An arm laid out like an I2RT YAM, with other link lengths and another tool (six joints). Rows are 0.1 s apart.
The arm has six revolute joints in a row. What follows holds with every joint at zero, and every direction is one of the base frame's. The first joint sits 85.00 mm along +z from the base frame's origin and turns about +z. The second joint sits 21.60 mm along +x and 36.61 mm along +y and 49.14 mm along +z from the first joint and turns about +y. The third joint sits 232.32 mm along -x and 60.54 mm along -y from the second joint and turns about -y. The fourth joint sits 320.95 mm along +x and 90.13 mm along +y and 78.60 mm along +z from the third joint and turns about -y. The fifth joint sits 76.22 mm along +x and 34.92 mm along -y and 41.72 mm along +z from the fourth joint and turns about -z. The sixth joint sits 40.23 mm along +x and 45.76 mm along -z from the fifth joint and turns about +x. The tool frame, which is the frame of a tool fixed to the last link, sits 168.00 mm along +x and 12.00 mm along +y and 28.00 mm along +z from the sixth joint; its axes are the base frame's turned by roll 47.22, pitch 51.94 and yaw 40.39 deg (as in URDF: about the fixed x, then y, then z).
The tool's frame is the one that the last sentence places.
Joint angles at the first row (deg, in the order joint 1, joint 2, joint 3, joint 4, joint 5, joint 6):
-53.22, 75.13, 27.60, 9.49, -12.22, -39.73
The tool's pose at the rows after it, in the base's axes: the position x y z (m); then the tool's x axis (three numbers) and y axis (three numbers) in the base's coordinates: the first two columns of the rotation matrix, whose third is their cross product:
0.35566, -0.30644, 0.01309, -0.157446, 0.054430, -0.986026, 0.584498, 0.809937, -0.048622
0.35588, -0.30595, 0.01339, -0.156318, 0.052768, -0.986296, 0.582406, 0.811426, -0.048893
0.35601, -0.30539, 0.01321, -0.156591, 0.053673, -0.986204, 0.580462, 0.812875, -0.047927
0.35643, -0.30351, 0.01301, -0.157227, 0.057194, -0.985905, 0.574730, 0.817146, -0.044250
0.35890, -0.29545, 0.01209, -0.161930, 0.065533, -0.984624, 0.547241, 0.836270, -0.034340
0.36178, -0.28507, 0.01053, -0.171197, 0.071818, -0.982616, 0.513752, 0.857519, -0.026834
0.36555, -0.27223, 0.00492, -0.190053, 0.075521, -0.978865, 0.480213, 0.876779, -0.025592
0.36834, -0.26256, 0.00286, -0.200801, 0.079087, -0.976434, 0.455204, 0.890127, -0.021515
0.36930, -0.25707, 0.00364, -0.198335, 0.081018, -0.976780, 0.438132, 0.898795, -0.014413
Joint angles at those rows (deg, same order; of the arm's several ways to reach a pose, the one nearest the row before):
-53.26, 75.23, 27.60, 9.49, -12.17, -39.80
-53.26, 75.14, 27.51, 9.58, -12.30, -39.88
-53.27, 75.13, 27.51, 9.49, -12.44, -39.94
-53.26, 75.00, 27.51, 9.11, -12.84, -40.07
-53.11, 74.63, 27.55, 7.77, -14.42, -40.92
-52.70, 74.16, 27.51, 6.22, -15.93, -42.02
-51.56, 74.18, 27.33, 5.07, -16.48, -43.03
-50.74, 73.86, 27.25, 3.94, -17.02, -43.62
-50.63, 73.27, 26.94, 3.43, -18.02, -44.02

